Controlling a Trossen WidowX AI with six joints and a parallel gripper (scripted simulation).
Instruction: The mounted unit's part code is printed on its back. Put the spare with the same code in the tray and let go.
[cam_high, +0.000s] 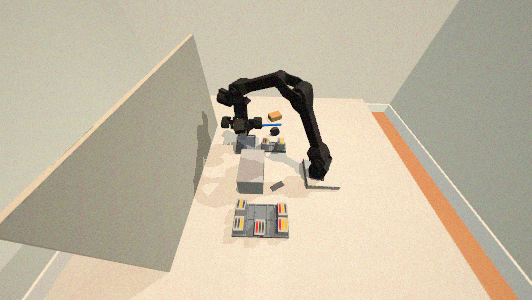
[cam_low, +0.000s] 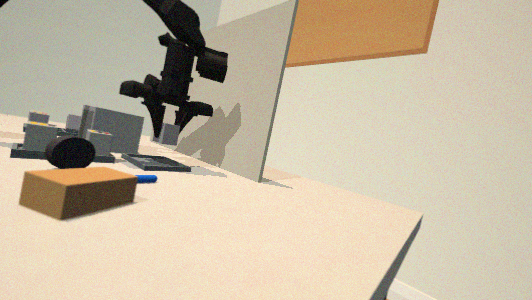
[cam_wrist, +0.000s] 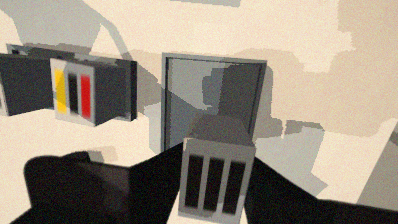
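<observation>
My gripper tip is 6 cm above the dark grey tray and 1 cm past it. The rest, counted from my gripper tip: tall slanted panel (23 cm to the left, 16 cm above, 14 cm ahead); then blue pen (17 cm to the right, 10 cm behind, 6 cm below); then spare (2 cm above).
</observation>
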